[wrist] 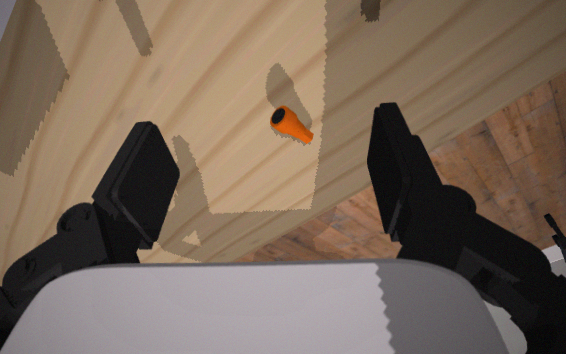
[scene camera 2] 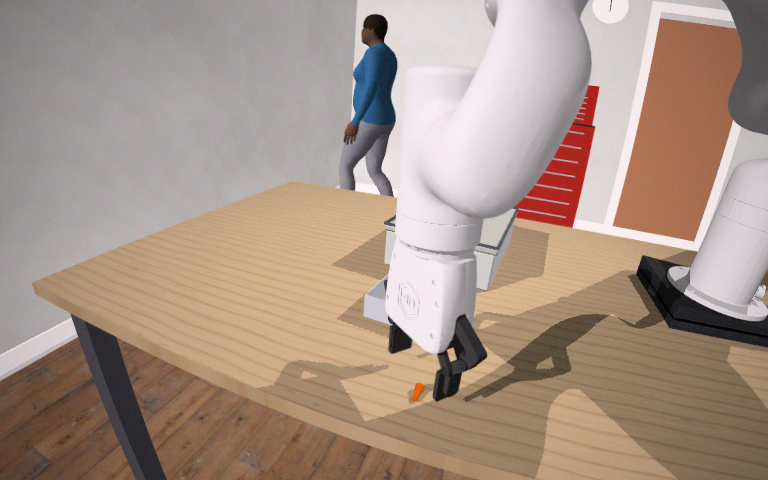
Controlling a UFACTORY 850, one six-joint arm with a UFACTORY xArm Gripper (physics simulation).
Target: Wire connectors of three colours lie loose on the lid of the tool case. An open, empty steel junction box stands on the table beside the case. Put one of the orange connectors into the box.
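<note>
An orange connector (scene camera 2: 417, 391) (wrist: 292, 125) lies on its side on the table, close to the table's front edge. My gripper (scene camera 2: 420, 366) (wrist: 266, 140) is open and empty, above the table. In the wrist view the connector shows in the gap between the two fingers, a little beyond their tips. The steel junction box (scene camera 2: 376, 302) shows in part at the left of the gripper body, which hides the rest of it. The tool case (scene camera 2: 485, 271) stands farther back, mostly hidden behind the arm. No connectors on its lid can be made out.
The wooden table (scene camera 2: 198, 271) (wrist: 240, 65) ends just in front of the connector, with the floor (scene camera 2: 226, 430) (wrist: 520, 135) below. The robot's base (scene camera 2: 707, 316) stands at the right. A red drawer cabinet (scene camera 2: 557, 181) and a person (scene camera 2: 374, 84) are behind the table.
</note>
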